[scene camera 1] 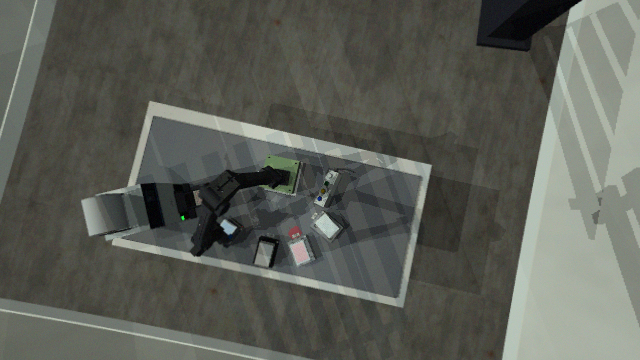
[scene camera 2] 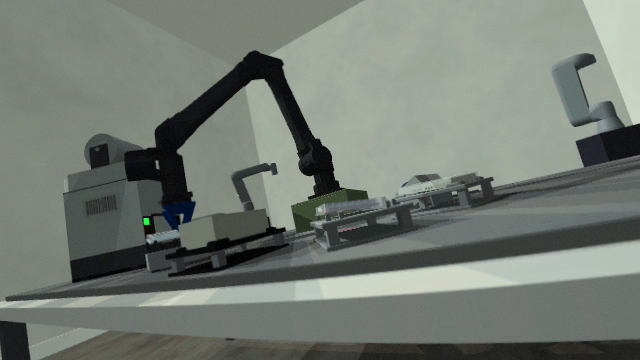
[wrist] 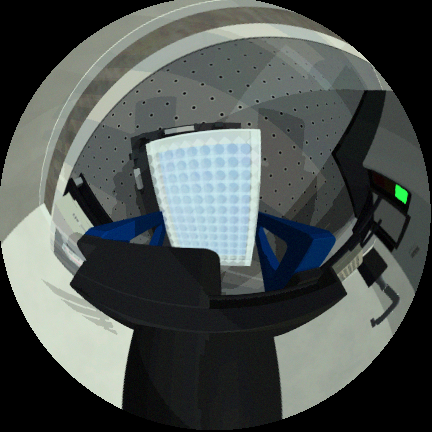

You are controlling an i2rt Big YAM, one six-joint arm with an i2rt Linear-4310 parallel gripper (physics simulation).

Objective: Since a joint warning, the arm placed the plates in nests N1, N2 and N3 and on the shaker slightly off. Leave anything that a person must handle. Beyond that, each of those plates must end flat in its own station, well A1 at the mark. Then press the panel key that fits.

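Note:
My gripper (scene camera 2: 181, 220) (wrist: 209, 216) has its blue fingers on both long sides of a pale blue well plate (scene camera 1: 228, 227) (scene camera 2: 162, 237) (wrist: 210, 190) and is shut on it. A dark station (wrist: 142, 155) shows beneath the plate, turned against it; the gap is unclear. A beige-grey plate (scene camera 1: 265, 253) (scene camera 2: 240, 225) is in a black nest. A pink plate (scene camera 1: 300, 251) is in a grey nest to its right. A white plate (scene camera 1: 328, 225) is in another grey nest. A key panel (scene camera 1: 324, 196) has blue, yellow, green and white keys. Labels and A1 marks are unreadable.
A grey machine (scene camera 1: 105, 214) (scene camera 2: 107, 225) with a green light stands at the left, with a small pale plate (scene camera 1: 198, 197) (wrist: 350, 265) before it. The arm's green base (scene camera 1: 282, 165) (scene camera 2: 305, 212) stands behind the nests. A red tag (scene camera 1: 294, 232) lies by the pink plate's nest.

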